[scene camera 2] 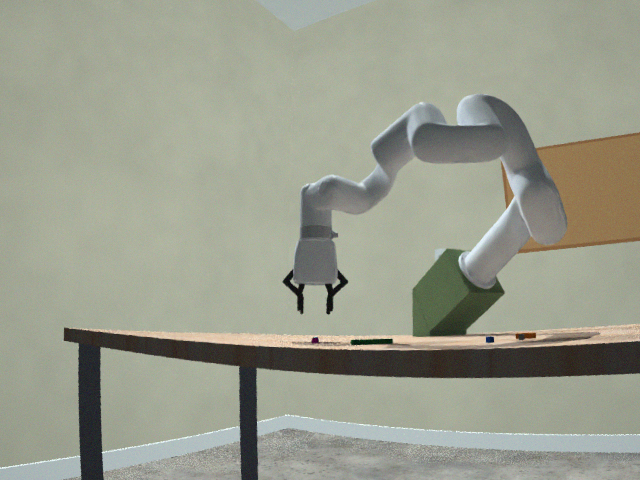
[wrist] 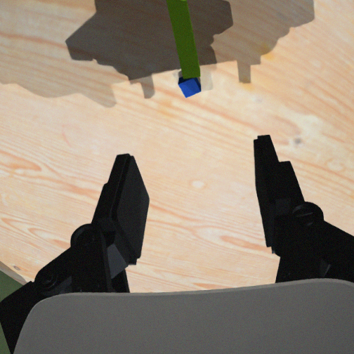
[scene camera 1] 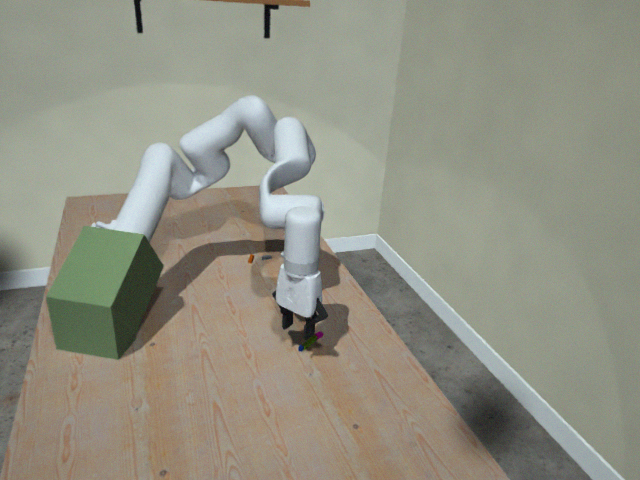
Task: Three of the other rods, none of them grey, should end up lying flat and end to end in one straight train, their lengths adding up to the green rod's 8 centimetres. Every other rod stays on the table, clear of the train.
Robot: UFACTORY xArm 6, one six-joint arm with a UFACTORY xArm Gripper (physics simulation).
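Frame: origin at the arm's base, x right, y down, z ahead, level; centimetres.
Seen in the pictures: gripper, fingertip midpoint: (scene camera 2: 315,314) (scene camera 1: 298,331); arm's base, link origin: (scene camera 2: 476,270) (scene camera 1: 125,246).
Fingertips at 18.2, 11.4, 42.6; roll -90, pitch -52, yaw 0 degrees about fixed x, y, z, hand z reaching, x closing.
Observation:
Pixels of each thing's top centre, then the offset from my fingertips to it, as dx, dy, dz. Level surfaces: height alone.
- small blue rod, top centre: (scene camera 1: 301,346) -1.4, +5.3, +1.0
- lime rod, top centre: (scene camera 1: 309,340) -3.7, +5.3, +3.1
- magenta rod, top centre: (scene camera 2: 315,338) (scene camera 1: 318,333) -6.5, +5.3, +5.5
- dark green rod, top centre: (scene camera 2: 372,339) -20.8, +5.3, +3.4
- orange rod, top centre: (scene camera 2: 525,333) (scene camera 1: 251,257) -44.9, +5.3, -13.9
- grey rod, top centre: (scene camera 2: 521,334) (scene camera 1: 266,256) -46.1, +5.3, -9.1
- table, surface height: dy +6.3
- blue piece, top centre: (scene camera 2: 489,336) -43.3, +5.3, -2.0
A small blue rod (scene camera 1: 301,348) (wrist: 190,87), a lime rod (scene camera 1: 310,341) (wrist: 184,42) and a magenta rod (scene camera 1: 320,335) (scene camera 2: 315,340) lie flat in a row, lime in the middle. In the wrist view the blue piece meets the lime end and looks slightly turned against it; the magenta rod does not show there. The dark green rod (scene camera 2: 371,341) lies apart from the row; the arm hides it in scene camera 1. My gripper (scene camera 1: 298,331) (scene camera 2: 314,311) (wrist: 196,168) is open and empty, pointing down above the table beside the row's blue end.
An orange rod (scene camera 1: 251,258) (scene camera 2: 526,335) and a grey rod (scene camera 1: 266,257) (scene camera 2: 521,337) lie near each other farther back on the table (scene camera 1: 206,392). Another blue piece (scene camera 2: 490,339) lies near them. A large green block (scene camera 1: 85,289) (scene camera 2: 444,294) stands at the arm's base.

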